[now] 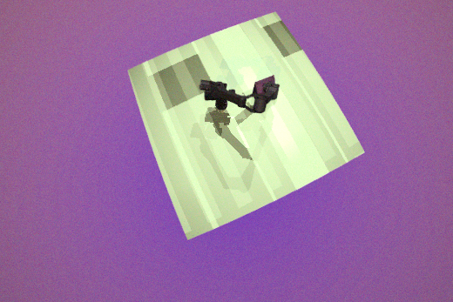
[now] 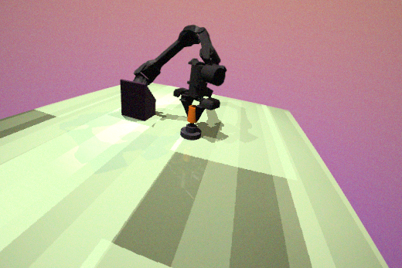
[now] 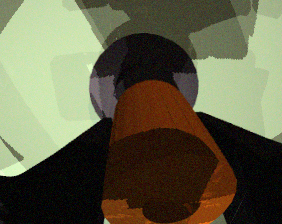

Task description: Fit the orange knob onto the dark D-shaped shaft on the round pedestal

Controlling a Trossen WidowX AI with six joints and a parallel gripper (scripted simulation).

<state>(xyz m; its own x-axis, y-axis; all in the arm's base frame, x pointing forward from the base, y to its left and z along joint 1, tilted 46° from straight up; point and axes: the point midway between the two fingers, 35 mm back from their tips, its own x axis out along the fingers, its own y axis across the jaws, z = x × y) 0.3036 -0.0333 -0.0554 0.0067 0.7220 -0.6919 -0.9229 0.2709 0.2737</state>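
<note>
Right now my gripper tip is 20 mm below the orange knob. Also, from my gripper tip: dark round pedestal 40 mm below.
</note>
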